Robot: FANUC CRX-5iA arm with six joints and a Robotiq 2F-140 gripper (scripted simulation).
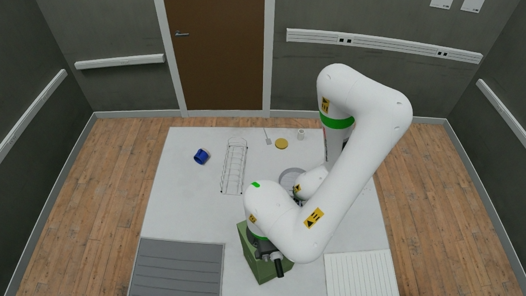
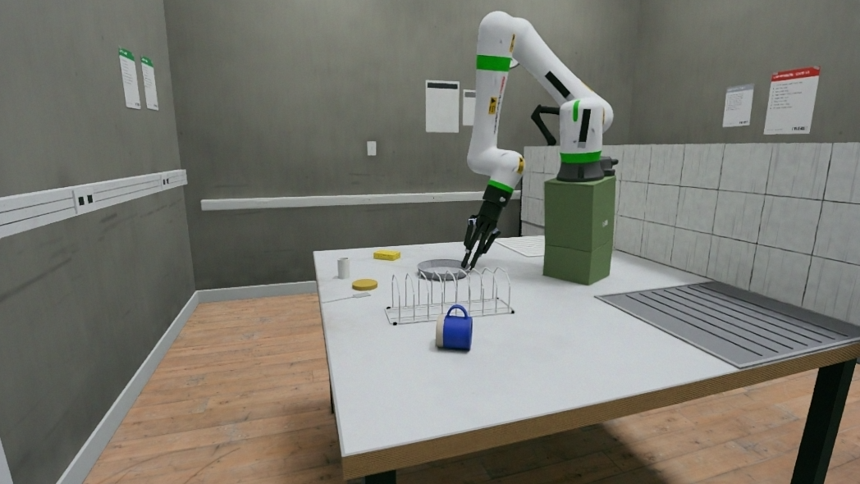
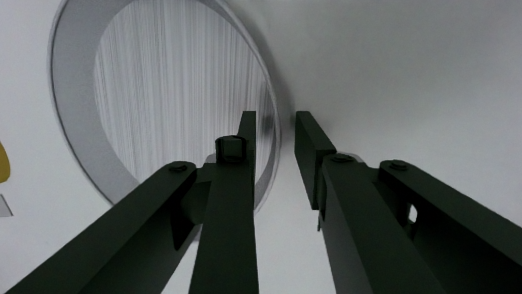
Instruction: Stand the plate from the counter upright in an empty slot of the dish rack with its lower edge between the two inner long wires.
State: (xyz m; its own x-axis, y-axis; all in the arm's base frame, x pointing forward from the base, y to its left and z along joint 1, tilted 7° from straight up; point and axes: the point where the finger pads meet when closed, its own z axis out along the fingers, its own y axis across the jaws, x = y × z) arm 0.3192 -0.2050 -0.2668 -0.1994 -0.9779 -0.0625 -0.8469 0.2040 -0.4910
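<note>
My hand is 10 cm short of the grey plate, 2 cm to the left of it and 3 cm above it. Round my hand: yellow disc: 39 cm ahead, 1 cm to the right, 3 cm below; then white cup: 42 cm ahead, 13 cm to the right, 3 cm below; then white ribbed mat: 57 cm behind, 21 cm to the right, 4 cm below.
</note>
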